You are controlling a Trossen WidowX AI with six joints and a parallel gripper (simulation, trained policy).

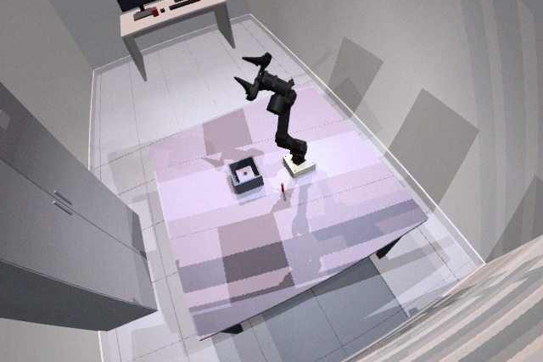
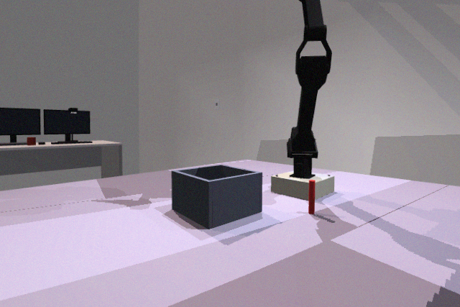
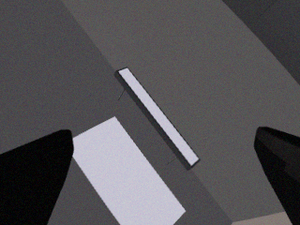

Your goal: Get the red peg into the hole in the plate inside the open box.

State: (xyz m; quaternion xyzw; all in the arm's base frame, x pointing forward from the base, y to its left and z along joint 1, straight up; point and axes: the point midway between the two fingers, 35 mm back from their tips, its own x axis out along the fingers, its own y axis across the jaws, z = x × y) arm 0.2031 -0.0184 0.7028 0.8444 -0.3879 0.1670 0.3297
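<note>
Right now my gripper tip is 50 mm past the red peg, 130 mm to the right of it and 730 mm above it. The rest, counted from my gripper tip: dark box: 80 mm ahead, 60 mm to the right, 740 mm below; plate: 80 mm ahead, 60 mm to the right, 730 mm below.
</note>
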